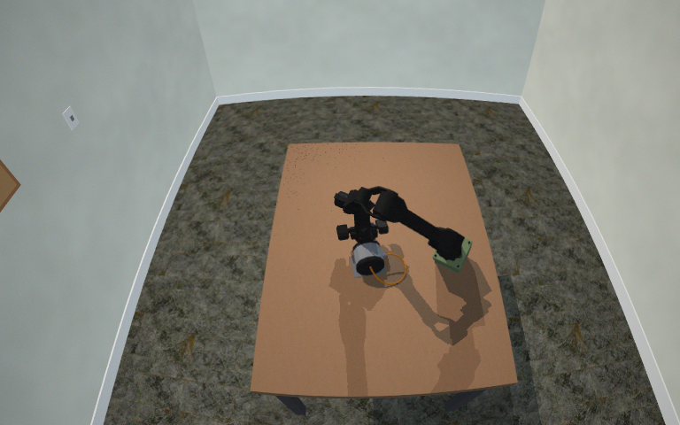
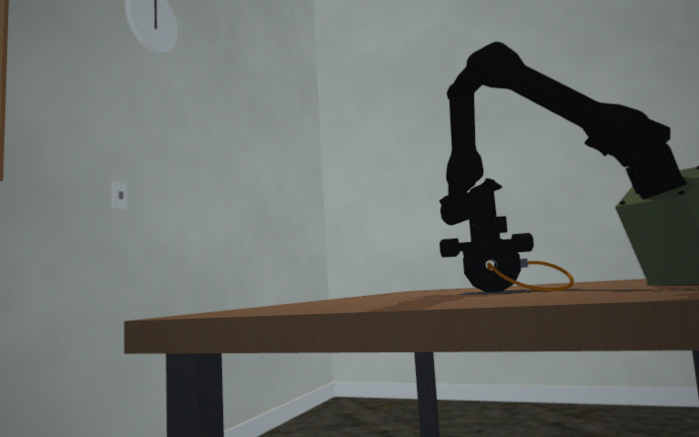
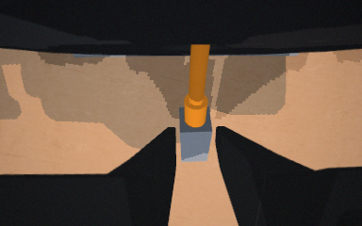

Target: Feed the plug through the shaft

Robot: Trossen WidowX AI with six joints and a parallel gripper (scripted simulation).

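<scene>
My gripper is now 9 cm past the grey stub, 7 cm to the right of it and 1 cm below it. Also, from my hand: orange cable (1 cm behind, 2 cm to the left, 2 cm below); then plug (1 cm to the left, 3 cm below).
</scene>
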